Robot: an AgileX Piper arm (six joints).
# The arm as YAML. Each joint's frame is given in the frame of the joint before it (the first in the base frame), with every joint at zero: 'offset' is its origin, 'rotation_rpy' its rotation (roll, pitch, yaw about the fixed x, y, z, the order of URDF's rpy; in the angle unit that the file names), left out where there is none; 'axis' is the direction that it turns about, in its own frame. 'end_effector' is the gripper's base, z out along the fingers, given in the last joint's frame.
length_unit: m
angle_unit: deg
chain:
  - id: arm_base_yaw
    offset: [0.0, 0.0, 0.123]
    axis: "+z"
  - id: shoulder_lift
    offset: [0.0, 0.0, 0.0]
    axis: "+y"
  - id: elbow
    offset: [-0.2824, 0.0, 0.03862]
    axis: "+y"
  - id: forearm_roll
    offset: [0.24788, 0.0, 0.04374]
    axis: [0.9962, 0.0, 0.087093]
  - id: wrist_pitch
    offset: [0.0, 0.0, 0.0]
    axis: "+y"
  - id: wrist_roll
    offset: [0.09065, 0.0, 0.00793]
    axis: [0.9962, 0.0, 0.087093]
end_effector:
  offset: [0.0, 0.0, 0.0]
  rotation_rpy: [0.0, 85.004, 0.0]
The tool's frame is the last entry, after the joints.
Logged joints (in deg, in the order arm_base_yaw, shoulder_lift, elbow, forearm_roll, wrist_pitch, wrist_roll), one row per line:
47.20, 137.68, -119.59, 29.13, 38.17, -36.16
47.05, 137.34, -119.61, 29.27, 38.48, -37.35
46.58, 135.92, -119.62, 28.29, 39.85, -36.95
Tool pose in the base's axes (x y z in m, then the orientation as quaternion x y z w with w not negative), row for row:
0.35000, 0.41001, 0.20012, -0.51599, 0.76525, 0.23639, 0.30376
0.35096, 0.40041, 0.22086, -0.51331, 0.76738, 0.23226, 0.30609
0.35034, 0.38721, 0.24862, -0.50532, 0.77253, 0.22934, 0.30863
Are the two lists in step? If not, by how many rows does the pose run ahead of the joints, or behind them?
The pose runs 2 rows ahead of the joints: the pose in row i belongs to the joints in row i + 2.
